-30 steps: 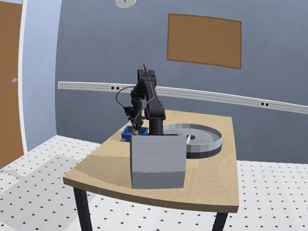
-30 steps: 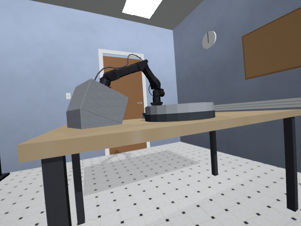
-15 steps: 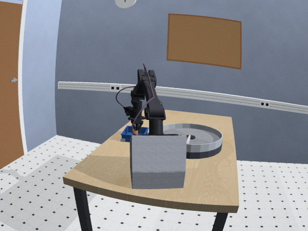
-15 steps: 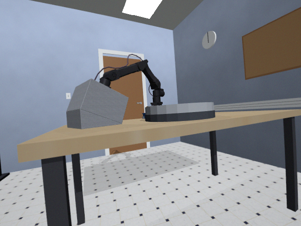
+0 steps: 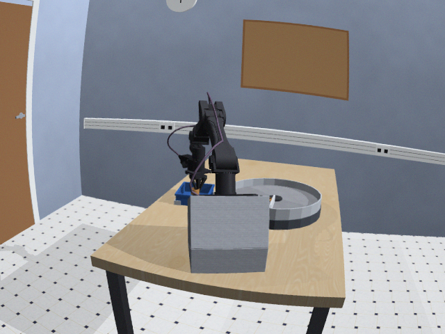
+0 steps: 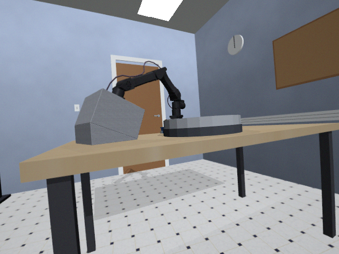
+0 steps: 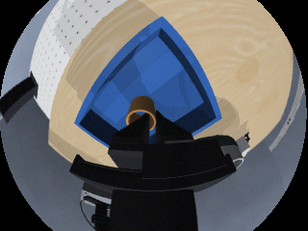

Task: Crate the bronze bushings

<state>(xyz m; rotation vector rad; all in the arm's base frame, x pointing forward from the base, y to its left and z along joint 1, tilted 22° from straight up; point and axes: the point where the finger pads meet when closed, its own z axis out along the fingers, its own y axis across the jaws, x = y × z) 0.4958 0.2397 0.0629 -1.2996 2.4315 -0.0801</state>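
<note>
Right now my hand is 2 cm above the blue crate, 1 cm to the right of it and 1 cm past it. The rest, counted from my hand: grey turntable: 35 cm to the right, 3 cm behind, 1 cm above.
</note>
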